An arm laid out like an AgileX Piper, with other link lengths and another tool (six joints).
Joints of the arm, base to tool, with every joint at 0 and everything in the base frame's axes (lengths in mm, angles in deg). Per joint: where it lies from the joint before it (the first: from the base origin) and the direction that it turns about. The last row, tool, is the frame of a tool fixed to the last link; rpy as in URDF.
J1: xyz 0 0 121.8 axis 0 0 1
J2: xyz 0 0 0 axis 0 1 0
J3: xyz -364.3 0 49.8 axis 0 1 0
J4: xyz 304.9 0 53.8 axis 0.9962 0 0.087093
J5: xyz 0 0 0 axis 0 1 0
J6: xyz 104.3 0 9.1 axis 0.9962 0 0.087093
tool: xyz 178.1 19 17.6 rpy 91.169 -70.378 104.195
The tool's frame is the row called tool.
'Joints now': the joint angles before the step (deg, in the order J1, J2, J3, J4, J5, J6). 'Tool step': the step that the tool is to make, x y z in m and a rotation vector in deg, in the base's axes. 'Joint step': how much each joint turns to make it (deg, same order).
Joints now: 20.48, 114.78, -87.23, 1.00, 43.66, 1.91
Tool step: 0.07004, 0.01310, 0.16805, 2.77, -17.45, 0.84
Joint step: 0.01, -2.74, -18.53, -3.46, 3.94, -0.20
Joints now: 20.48, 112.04, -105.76, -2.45, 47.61, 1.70
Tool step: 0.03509, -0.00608, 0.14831, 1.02, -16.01, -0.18
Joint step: -0.28, 0.25, -17.71, -3.80, 2.02, -1.13
